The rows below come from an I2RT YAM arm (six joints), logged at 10 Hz.
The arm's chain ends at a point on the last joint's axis. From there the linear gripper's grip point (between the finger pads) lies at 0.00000 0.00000 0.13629 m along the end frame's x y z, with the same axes.
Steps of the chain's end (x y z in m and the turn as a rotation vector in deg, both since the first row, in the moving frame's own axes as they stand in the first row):
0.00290, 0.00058, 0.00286, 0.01, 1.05, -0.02
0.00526, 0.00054, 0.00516, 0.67, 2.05, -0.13
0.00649, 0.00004, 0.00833, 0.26, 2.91, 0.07
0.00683, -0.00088, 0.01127, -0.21, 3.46, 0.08
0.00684, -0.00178, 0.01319, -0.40, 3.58, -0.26
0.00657, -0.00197, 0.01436, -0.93, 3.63, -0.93
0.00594, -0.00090, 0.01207, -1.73, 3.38, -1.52
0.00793, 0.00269, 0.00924, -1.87, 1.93, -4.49
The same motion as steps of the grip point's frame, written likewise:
0.00540, 0.00056, 0.00284, 0.01, 1.05, -0.02
0.01013, -0.00106, 0.00506, 0.67, 2.05, -0.13
0.01341, -0.00057, 0.00815, 0.26, 2.91, 0.07
0.01505, -0.00038, 0.01102, -0.21, 3.46, 0.08
0.01535, -0.00085, 0.01292, -0.40, 3.58, -0.26
0.01522, 0.00017, 0.01407, -0.93, 3.63, -0.93
0.01403, 0.00311, 0.01177, -1.73, 3.38, -1.52
0.01269, 0.00695, 0.00909, -1.87, 1.93, -4.49

